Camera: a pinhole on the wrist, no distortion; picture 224 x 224 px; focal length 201.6 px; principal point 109.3 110.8 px. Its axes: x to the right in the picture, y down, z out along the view. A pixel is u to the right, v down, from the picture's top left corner.
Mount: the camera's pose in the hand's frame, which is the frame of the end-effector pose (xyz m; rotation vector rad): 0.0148 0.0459 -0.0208 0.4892 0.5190 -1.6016
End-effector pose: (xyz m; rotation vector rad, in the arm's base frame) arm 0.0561 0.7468 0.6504 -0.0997 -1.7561 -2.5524
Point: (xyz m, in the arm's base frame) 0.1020 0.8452 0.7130
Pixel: 10 12
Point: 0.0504 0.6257 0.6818
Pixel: behind the camera
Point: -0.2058 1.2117 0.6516
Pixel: 67 210
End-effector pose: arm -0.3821 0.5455 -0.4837 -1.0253 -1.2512 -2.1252
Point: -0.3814 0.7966 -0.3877
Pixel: 57 147
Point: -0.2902 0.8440 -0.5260
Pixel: 77 42
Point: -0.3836 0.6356 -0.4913
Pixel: 139 83
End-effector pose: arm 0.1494 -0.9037 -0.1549 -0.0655 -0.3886 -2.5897
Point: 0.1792 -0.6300 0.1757
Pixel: 64 47
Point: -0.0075 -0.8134 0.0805
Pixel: 67 179
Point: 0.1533 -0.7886 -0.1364
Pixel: 214 17
